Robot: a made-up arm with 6 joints. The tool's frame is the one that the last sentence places.
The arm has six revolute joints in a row. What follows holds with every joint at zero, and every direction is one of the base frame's. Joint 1 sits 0.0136 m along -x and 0.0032 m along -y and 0.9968 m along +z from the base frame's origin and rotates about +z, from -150.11 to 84.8 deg. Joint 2 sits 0.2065 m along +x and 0.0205 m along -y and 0.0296 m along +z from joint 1 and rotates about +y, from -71.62 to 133.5 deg. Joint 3 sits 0.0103 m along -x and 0.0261 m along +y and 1.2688 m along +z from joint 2 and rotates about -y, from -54.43 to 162.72 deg. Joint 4 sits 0.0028 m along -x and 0.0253 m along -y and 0.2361 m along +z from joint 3 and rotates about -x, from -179.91 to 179.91 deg. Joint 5 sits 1.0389 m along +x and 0.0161 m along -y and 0.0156 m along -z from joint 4 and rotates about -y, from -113.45 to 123.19 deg. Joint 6 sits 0.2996 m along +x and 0.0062 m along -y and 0.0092 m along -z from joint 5 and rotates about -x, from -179.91 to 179.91 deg. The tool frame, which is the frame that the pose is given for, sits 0.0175 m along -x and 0.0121 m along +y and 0.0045 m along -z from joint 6; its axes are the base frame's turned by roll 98.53, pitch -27.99 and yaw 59.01 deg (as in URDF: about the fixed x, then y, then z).
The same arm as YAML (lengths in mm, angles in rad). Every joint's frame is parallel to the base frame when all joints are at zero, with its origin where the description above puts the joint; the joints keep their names.
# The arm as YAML. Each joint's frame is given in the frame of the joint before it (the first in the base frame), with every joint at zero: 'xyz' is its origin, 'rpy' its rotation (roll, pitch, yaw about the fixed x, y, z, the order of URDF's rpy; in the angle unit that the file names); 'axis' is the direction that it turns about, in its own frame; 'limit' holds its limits. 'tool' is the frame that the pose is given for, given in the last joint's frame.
units:
  length: mm
  angle: rad
joints:
  - name: joint 1
    type: revolute
    origin:
      xyz: [-13.6, -3.2, 996.8]
      rpy: [0.0, 0.0, 0.0]
    axis: "+z"
    limit:
      lower: -2.6199
      upper: 1.48
  - name: joint 2
    type: revolute
    origin:
      xyz: [206.5, -20.5, 29.6]
      rpy: [0.0, 0.0, 0.0]
    axis: "+y"
    limit:
      lower: -1.25
      upper: 2.33
  - name: joint 3
    type: revolute
    origin:
      xyz: [-10.3, 26.1, 1268.8]
      rpy: [0.0, 0.0, 0.0]
    axis: "-y"
    limit:
      lower: -0.95
      upper: 2.84
  - name: joint 4
    type: revolute
    origin:
      xyz: [-2.8, -25.3, 236.1]
      rpy: [0.0, 0.0, 0.0]
    axis: "-x"
    limit:
      lower: -3.14
      upper: 3.14
  - name: joint 5
    type: revolute
    origin:
      xyz: [1038.9, -16.1, -15.6]
      rpy: [0.0, 0.0, 0.0]
    axis: "-y"
    limit:
      lower: -1.9801
      upper: 2.1501
  - name: joint 6
    type: revolute
    origin:
      xyz: [299.6, -6.2, -9.2]
      rpy: [0.0, 0.0, 0.0]
    axis: "-x"
    limit:
      lower: -3.14
      upper: 3.14
tool:
  origin:
    xyz: [-17.5, 12.1, -4.5]
    rpy: [1.7197, -0.4885, 1.0299]

